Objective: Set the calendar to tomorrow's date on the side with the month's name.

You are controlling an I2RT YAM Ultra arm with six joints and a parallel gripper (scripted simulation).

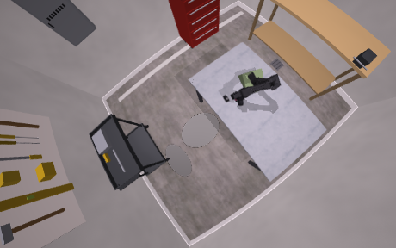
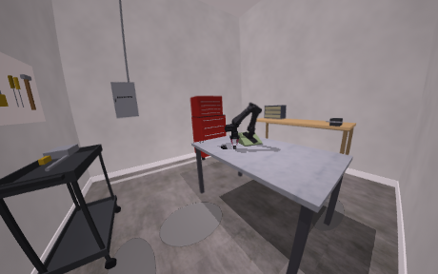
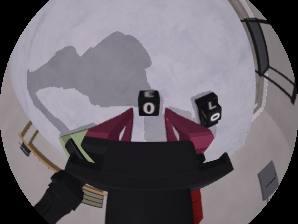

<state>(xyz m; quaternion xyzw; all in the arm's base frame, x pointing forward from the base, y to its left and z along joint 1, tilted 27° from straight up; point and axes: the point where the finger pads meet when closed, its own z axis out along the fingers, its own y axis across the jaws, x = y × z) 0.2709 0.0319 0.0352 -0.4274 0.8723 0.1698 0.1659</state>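
The black calendar cube lies 30 mm below my hand.
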